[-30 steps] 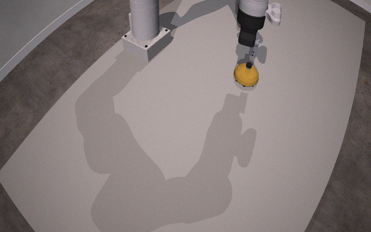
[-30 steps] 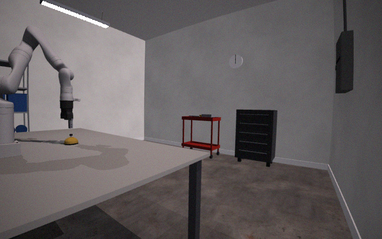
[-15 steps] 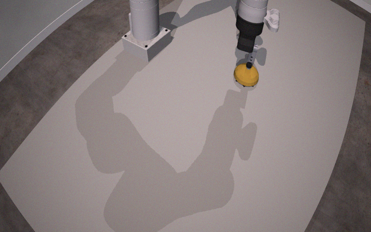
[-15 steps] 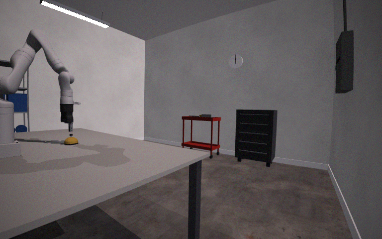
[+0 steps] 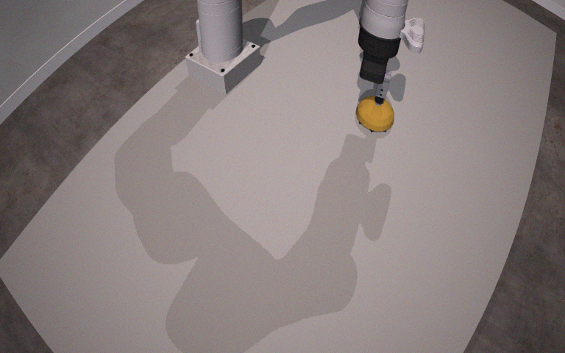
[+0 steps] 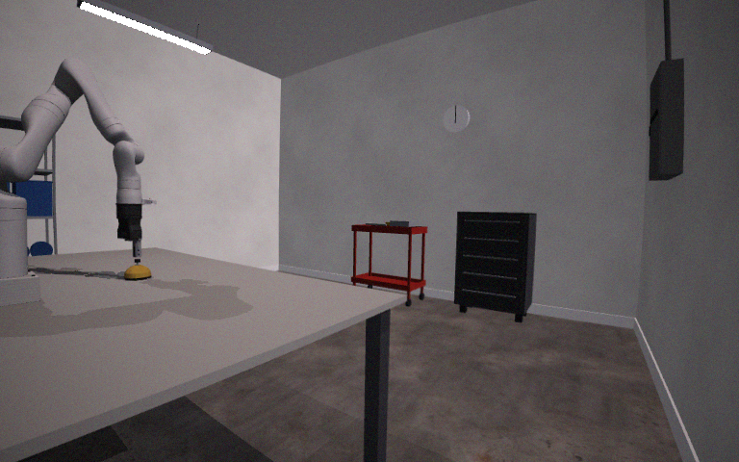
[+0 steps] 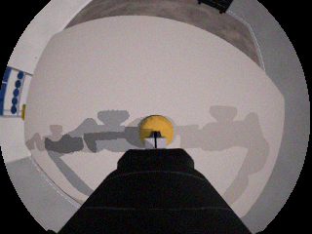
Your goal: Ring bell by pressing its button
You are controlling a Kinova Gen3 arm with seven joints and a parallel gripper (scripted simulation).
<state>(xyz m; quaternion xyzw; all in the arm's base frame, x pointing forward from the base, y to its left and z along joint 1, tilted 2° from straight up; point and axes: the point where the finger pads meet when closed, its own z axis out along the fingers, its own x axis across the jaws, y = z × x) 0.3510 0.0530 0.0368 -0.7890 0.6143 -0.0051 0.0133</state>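
Now: hand 40 mm above the black button. Also, from my hand: yellow dome bell 50 mm below.
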